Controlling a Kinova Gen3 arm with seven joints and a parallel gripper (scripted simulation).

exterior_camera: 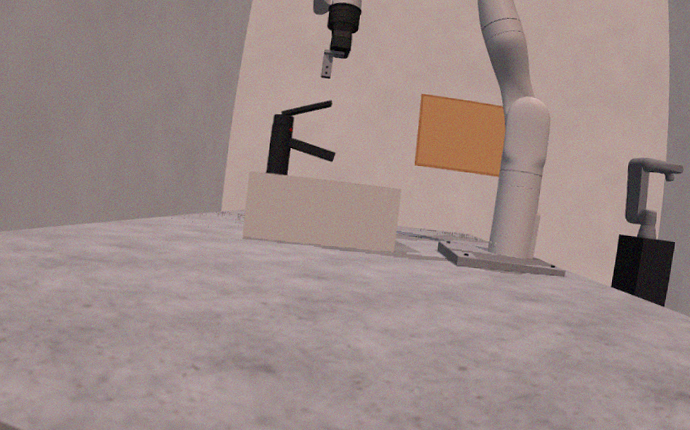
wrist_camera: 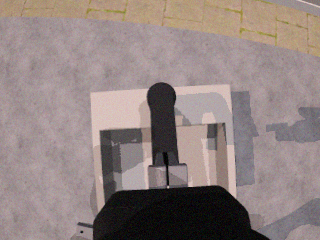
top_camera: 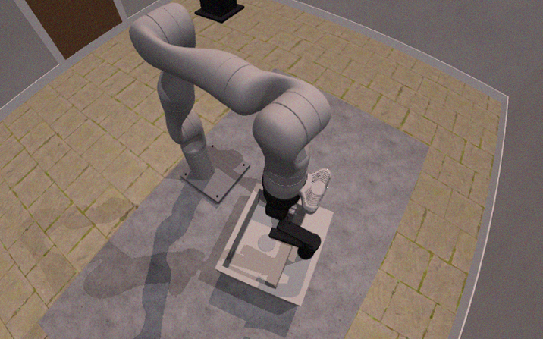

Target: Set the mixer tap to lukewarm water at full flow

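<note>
My hand is 3 cm short of the lever and 10 cm above it. The rest, counted from my hand: black mixer tap: 6 cm ahead, 1 cm to the left, 15 cm below; sink basin: 3 cm behind, 1 cm to the right, 35 cm below.
</note>
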